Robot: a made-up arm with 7 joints.
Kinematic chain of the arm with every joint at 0, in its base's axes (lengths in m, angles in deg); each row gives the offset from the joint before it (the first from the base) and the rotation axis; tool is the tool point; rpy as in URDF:
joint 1: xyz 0 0 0.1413 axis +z
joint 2: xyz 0 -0.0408 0.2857 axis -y
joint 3: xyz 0 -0.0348 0.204 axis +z
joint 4: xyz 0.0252 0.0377 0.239 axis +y
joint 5: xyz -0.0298 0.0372 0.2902 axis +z
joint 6: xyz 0 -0.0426 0.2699 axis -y
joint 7: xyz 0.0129 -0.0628 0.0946 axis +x
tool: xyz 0 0 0 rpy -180 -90 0
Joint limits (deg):
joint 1: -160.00..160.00
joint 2: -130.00..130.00
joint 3: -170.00..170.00
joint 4: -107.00..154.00
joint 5: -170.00..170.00
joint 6: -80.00..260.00
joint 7: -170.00..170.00
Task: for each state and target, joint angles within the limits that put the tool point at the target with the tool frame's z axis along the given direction. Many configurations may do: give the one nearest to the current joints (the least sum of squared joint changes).
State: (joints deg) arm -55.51 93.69 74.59 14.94 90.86 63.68 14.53
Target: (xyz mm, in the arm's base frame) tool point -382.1 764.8 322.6 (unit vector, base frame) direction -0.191 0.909 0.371
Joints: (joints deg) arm -37.65 102.69 80.15 42.27 103.36 114.68 14.53
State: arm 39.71 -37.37 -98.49 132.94 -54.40 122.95 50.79
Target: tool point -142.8 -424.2 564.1 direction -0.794 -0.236 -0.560
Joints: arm 3.90 -47.91 -119.49 154.00 -5.10 76.66 50.79
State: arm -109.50 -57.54 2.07 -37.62 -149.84 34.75 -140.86
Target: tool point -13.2 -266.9 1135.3 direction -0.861 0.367 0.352
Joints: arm -86.08 -79.27 10.37 -85.28 -118.13 32.50 -140.86
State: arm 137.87 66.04 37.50 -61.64 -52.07 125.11 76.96
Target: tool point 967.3 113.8 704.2 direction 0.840 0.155 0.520
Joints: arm 160.00 61.09 84.17 -27.08 -76.86 81.57 76.96
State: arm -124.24 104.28 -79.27 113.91 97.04 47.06 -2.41
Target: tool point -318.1 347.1 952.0 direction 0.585 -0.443 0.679
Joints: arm -114.59 89.91 -40.08 106.58 82.20 5.82 -2.41
